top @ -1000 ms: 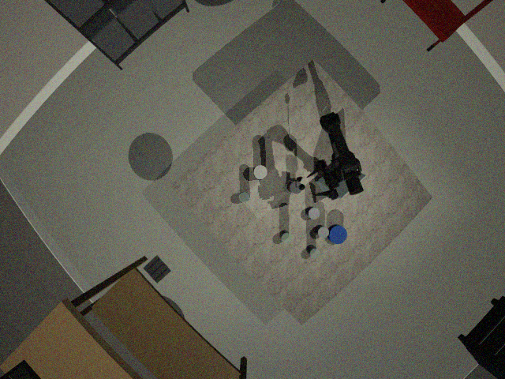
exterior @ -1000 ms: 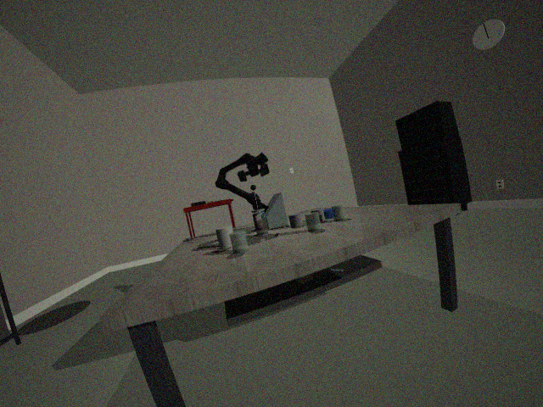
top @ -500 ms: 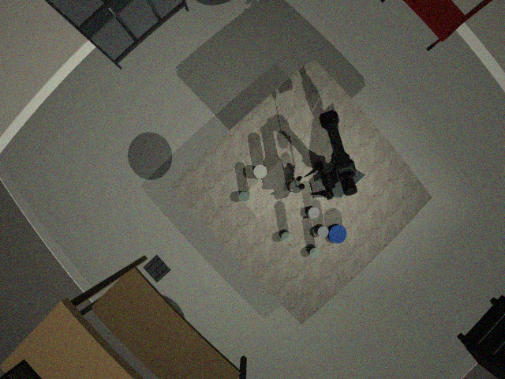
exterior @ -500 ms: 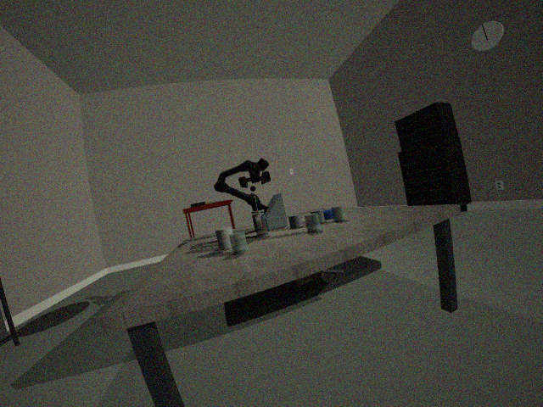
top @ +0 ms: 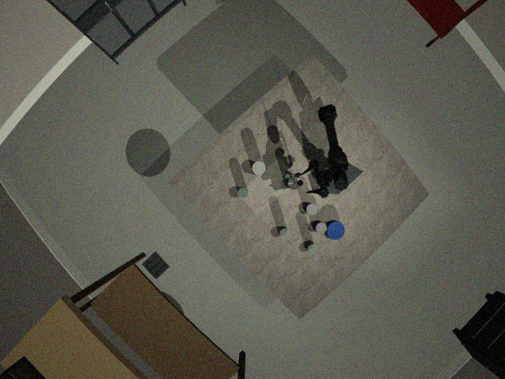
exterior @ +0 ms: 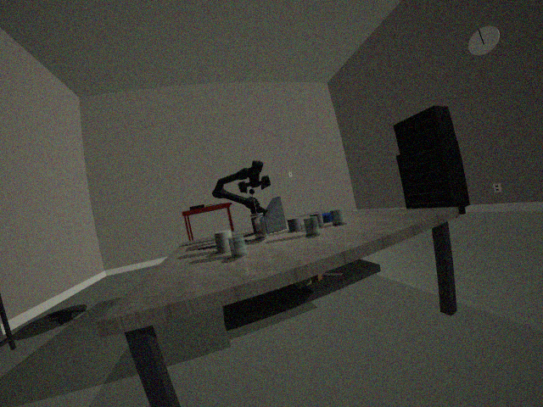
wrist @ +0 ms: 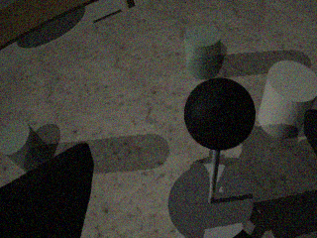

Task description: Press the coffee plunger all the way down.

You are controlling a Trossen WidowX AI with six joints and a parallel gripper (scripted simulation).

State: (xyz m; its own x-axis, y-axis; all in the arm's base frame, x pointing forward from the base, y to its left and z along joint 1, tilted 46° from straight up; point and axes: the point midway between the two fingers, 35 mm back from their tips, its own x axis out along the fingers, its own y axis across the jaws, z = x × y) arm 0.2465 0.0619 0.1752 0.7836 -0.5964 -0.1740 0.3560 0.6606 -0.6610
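The coffee press is 10 mm behind my gripper tip, 20 mm to the right of it and 140 mm below it. Round my gripper tip: blue disc (20 mm behind, 410 mm to the left, 250 mm below).
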